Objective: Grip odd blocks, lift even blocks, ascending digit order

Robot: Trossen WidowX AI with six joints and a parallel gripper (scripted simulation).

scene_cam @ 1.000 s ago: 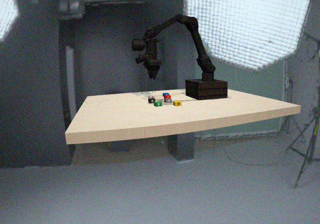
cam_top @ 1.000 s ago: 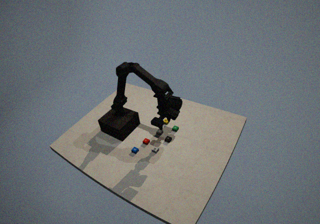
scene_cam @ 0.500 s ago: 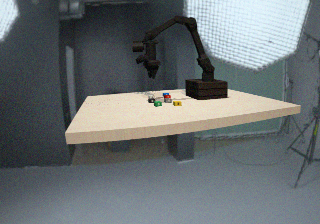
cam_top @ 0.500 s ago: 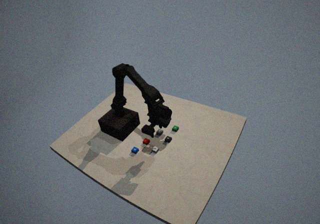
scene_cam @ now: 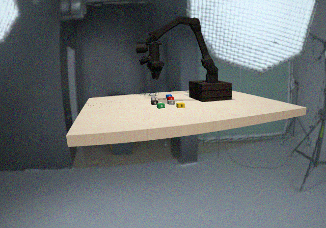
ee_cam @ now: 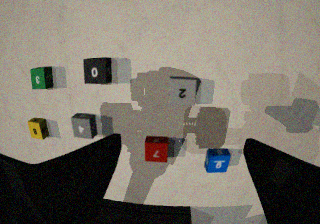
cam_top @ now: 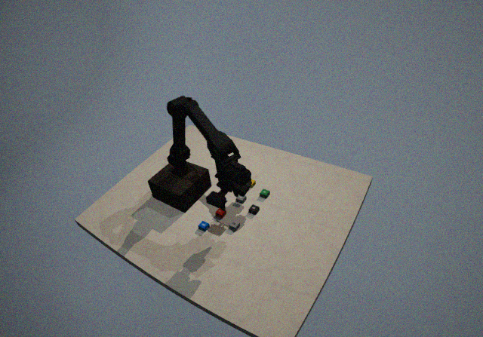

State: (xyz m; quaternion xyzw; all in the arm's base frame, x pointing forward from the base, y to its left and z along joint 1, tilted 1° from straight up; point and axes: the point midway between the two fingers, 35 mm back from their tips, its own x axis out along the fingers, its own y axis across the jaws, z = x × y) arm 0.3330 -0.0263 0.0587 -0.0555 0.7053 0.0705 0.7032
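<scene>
Right now the white block is 1 cm ahead of my gripper tip and 11 cm below it. Also, from my gripper tip: red block: 8 cm behind, 1 cm to the left, 11 cm below; then blue block: 8 cm behind, 9 cm to the right, 11 cm below; then grey block: 7 cm behind, 12 cm to the left, 11 cm below.
</scene>
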